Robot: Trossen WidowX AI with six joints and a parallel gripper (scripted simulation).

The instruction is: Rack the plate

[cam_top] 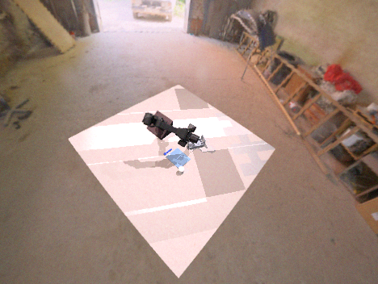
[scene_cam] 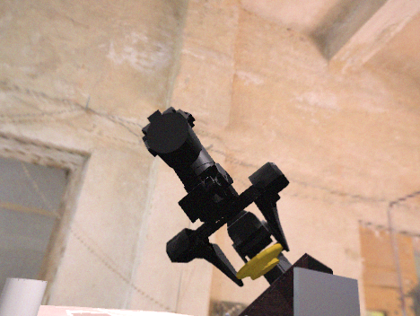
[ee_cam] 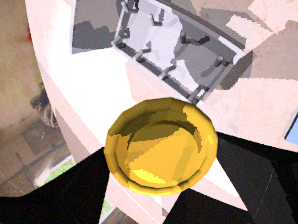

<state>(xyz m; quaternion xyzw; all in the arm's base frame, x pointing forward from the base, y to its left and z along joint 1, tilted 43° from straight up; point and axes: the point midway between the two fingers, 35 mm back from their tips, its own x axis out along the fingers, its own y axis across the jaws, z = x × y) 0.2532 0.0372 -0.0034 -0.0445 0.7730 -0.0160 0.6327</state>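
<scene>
The grey dish rack lies 6 cm ahead of my gripper tip, 4 cm to the left of it and 7 cm below it. Round my gripper tip: yellow plate: 1 cm above; then white cup: 14 cm ahead, 25 cm to the right, 7 cm below; then blue mat: 5 cm ahead, 17 cm to the right, 9 cm below.
</scene>
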